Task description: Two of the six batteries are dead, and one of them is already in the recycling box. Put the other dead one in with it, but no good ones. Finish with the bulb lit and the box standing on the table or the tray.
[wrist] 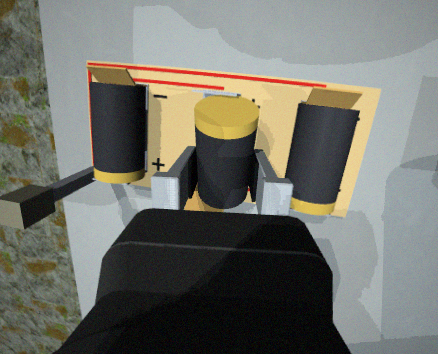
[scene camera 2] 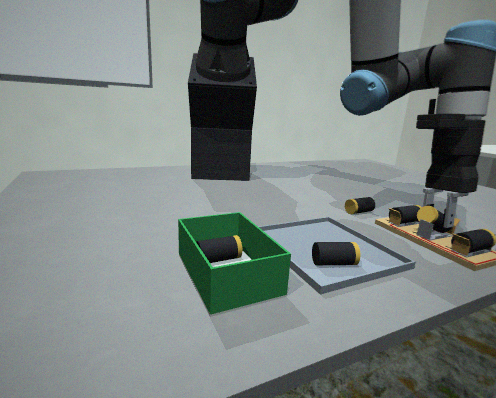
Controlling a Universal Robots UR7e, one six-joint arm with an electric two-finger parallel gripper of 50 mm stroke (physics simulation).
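Where they show: gripper, between the fingertips: (wrist: pixel 224 163) (scene camera 2: pixel 436 224); arm's base, origin of its link: (scene camera 2: pixel 223 68).
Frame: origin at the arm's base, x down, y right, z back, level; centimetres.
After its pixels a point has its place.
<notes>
My gripper (scene camera 2: pixel 440 221) {x 29.0, y -8.5, z -57.8 cm} (wrist: pixel 224 163) {x 29.0, y -8.5, z -57.8 cm} is shut on a black battery (scene camera 2: pixel 442 218) {x 27.1, y -6.8, z -58.8 cm} (wrist: pixel 223 160) {x 26.0, y -7.6, z -57.2 cm} with a yellow end. It holds this battery tilted, yellow end raised, over the middle of the wooden battery board (scene camera 2: pixel 472 261) {x 30.9, y -1.0, z -65.6 cm} (wrist: pixel 172 117) {x 30.9, y -5.0, z -61.1 cm}; whether they touch is unclear. One battery (scene camera 2: pixel 404 214) (wrist: pixel 118 130) and another battery (scene camera 2: pixel 475 240) (wrist: pixel 324 152) label the outer places only by lying there, one at each end. The green recycling box (scene camera 2: pixel 250 288) {x 29.4, y 33.5, z -51.7 cm} stands on the table with a battery (scene camera 2: pixel 219 248) {x 28.9, y 31.1, z -42.3 cm} inside. A battery (scene camera 2: pixel 335 253) {x 29.0, y 18.3, z -53.0 cm} lies on the tray (scene camera 2: pixel 367 280) {x 31.7, y 16.8, z -57.6 cm}. The bulb cannot be made out.
Another battery (scene camera 2: pixel 361 205) {x 29.5, y -7.9, z -42.7 cm} lies on the table (scene camera 2: pixel 125 320) {x 31.8, y 45.6, z -45.4 cm} behind the board. A dark bar with a block (wrist: pixel 27 206) {x 23.1, y -7.6, z -67.2 cm} juts out at the left of the wrist view. A grey upright metal plate (scene camera 2: pixel 425 229) {x 29.2, y -4.0, z -57.3 cm} stands on the board. The tray lies between box and board.
</notes>
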